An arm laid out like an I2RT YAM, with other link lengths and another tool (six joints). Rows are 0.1 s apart.
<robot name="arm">
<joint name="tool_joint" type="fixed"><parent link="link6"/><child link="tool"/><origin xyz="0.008 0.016 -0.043" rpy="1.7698 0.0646 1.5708"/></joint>
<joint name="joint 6" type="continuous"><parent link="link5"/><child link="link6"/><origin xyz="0.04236 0 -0.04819" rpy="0 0 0"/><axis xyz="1 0 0"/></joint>
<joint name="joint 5" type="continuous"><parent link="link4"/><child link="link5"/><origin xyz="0.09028 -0.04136 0.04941" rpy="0 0 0"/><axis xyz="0 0 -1"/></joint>
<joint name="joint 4" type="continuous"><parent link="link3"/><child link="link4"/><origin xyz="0.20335 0.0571 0.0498" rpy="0 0 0"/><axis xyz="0 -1 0"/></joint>
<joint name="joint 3" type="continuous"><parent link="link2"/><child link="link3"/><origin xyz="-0.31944 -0.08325 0" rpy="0 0 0"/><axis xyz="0 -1 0"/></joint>
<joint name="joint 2" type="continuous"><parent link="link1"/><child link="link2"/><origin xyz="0.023 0.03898 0.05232" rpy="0 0 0"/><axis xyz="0 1 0"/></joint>
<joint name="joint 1" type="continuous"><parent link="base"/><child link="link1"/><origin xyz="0 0 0.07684" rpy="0 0 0"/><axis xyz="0 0 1"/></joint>
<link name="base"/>
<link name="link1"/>
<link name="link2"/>
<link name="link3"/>
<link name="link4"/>
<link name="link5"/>
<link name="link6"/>
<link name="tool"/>
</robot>
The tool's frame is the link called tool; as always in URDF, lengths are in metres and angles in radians. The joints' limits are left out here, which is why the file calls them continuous.
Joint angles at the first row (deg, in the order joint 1, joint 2, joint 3, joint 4, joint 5, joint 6):
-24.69 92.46 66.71 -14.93 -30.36 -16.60
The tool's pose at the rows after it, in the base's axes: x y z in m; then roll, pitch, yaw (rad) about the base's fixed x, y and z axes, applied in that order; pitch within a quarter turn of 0, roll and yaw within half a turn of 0:
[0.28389 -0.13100 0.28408 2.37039 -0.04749 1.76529]
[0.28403 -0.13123 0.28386 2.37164 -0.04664 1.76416]
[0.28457 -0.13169 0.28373 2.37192 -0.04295 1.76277]
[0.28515 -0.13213 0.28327 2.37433 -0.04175 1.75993]
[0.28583 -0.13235 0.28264 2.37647 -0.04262 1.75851]
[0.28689 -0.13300 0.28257 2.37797 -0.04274 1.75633]
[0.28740 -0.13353 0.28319 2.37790 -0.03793 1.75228]
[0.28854 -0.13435 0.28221 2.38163 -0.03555 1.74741]
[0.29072 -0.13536 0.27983 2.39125 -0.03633 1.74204]
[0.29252 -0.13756 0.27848 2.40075 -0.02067 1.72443]
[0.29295 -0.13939 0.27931 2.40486 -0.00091 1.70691]
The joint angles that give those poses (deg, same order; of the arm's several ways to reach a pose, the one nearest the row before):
-24.69 92.53 66.62 -14.93 -30.31 -16.57
-24.70 92.58 66.64 -14.94 -30.22 -16.60
-24.70 92.67 66.70 -14.85 -30.04 -16.70
-24.70 92.82 66.78 -14.85 -29.83 -16.70
-24.68 93.00 66.84 -14.84 -29.74 -16.65
-24.69 93.24 67.10 -14.92 -29.63 -16.61
-24.70 93.26 67.27 -14.92 -29.31 -16.63
-24.70 93.54 67.38 -14.83 -28.96 -16.63
-24.64 94.19 67.62 -14.90 -28.52 -16.61
-24.65 94.59 67.83 -14.73 -27.09 -16.76
-24.70 94.54 68.02 -14.64 -25.65 -16.96

